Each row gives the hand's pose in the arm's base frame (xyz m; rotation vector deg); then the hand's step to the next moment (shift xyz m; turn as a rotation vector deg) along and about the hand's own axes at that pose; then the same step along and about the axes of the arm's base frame.
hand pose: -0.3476 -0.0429 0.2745 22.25 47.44 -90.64
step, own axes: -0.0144 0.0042 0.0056 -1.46 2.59 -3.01
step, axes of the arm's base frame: 0.0080 0.0064 0.0123 2.14 3.16 -1.83
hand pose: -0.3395 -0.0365 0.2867 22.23 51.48 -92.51
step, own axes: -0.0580 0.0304 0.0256 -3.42 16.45 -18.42
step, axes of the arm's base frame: 0.0492 0.0206 0.0459 12.27 15.53 -15.16
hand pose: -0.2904 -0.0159 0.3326 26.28 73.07 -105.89
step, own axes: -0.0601 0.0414 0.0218 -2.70 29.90 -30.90
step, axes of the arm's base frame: 0.0717 -0.0003 0.0257 20.61 24.43 -28.89
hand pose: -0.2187 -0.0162 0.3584 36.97 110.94 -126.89
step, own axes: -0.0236 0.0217 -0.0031 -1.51 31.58 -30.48
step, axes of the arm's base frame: 0.0300 -0.0049 -0.0107 20.06 23.96 -30.86
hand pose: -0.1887 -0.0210 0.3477 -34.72 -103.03 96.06
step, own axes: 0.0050 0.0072 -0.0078 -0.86 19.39 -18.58
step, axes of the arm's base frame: 0.0013 0.0098 -0.0064 12.18 14.66 -18.94
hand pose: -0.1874 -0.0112 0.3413 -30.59 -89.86 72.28
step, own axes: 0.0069 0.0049 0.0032 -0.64 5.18 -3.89
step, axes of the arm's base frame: -0.0067 0.0059 -0.0013 2.46 3.09 -5.17
